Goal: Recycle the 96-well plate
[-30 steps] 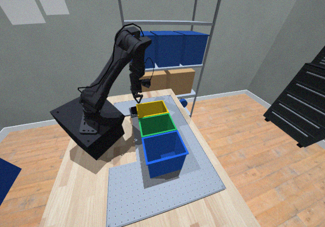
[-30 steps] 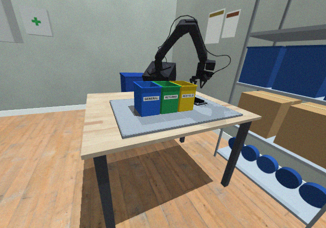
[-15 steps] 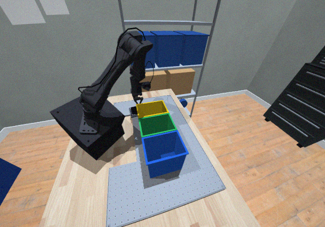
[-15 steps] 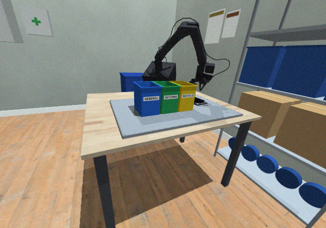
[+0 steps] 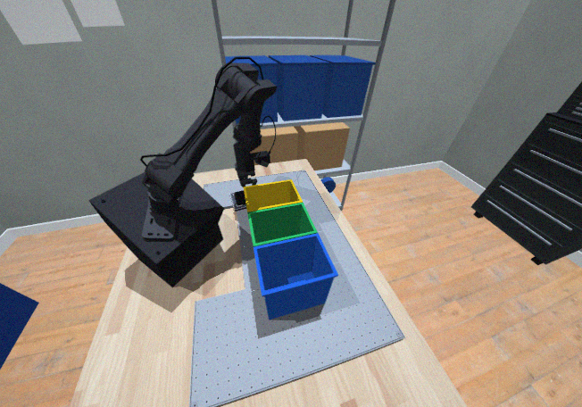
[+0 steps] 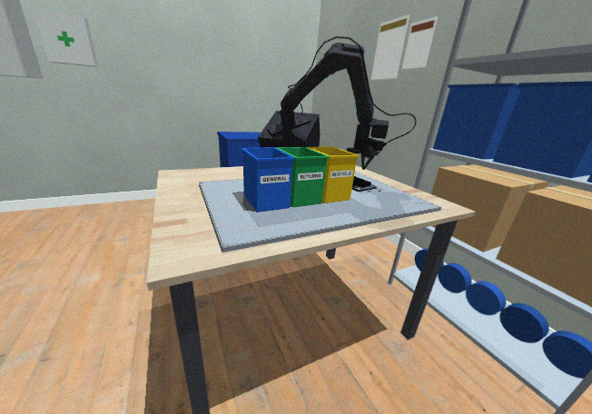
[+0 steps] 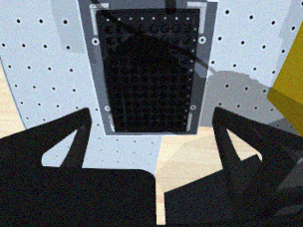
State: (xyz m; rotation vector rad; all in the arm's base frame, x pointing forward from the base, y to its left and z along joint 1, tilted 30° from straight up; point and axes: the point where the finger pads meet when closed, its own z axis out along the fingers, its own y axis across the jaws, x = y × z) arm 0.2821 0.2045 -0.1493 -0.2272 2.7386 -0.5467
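The black 96-well plate lies 60 mm below my hand. Round my hand: green returns bin: 70 mm ahead, 340 mm to the right, 10 mm above; yellow recycle bin: 70 mm ahead, 210 mm to the right, 10 mm above; plate nest N1: 70 mm below.
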